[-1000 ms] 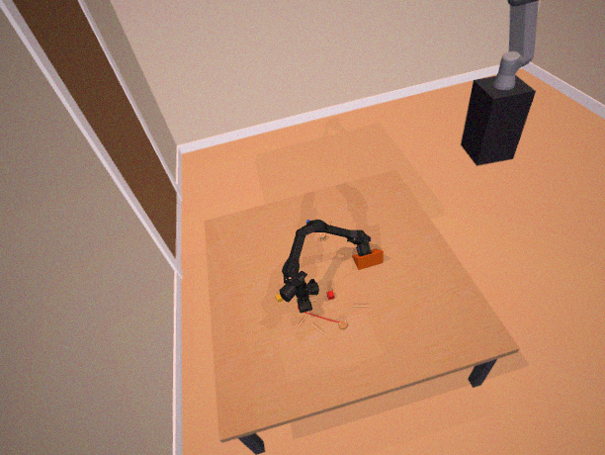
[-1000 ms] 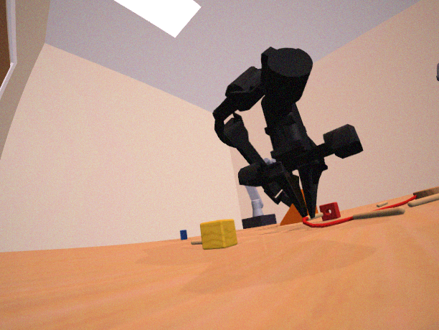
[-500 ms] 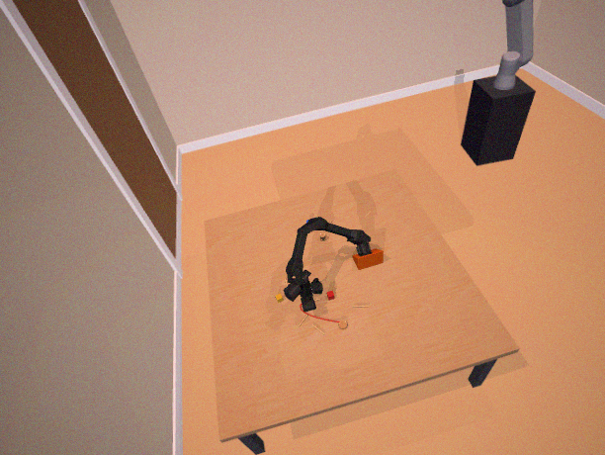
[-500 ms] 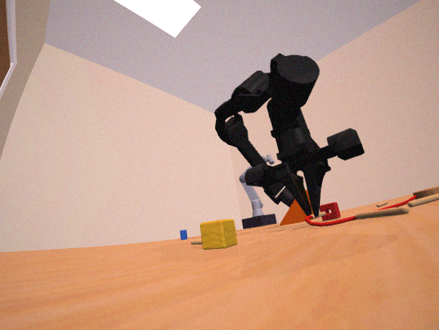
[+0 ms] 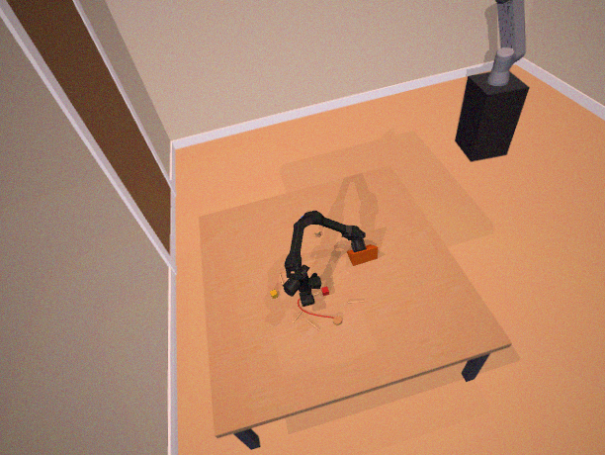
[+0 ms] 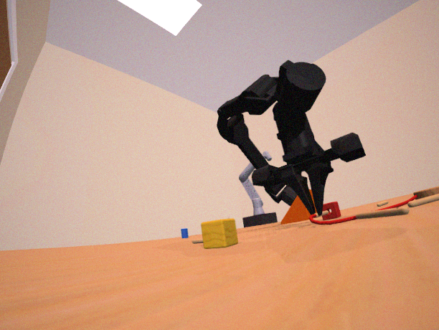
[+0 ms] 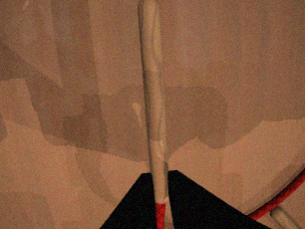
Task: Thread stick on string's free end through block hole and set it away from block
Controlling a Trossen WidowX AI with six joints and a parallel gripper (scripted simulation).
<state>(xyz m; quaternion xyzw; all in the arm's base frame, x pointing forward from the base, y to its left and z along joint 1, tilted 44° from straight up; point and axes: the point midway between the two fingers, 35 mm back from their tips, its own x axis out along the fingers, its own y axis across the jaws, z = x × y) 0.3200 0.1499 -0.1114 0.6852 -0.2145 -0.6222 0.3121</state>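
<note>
My gripper tip is 10 cm past the red block and 1 cm to the left of it. Round my gripper tip: round wooden button (13 cm behind, 15 cm to the left, 1 cm below); yellow cube (16 cm ahead, 5 cm to the right); thin wooden stick (1 cm behind).
</note>
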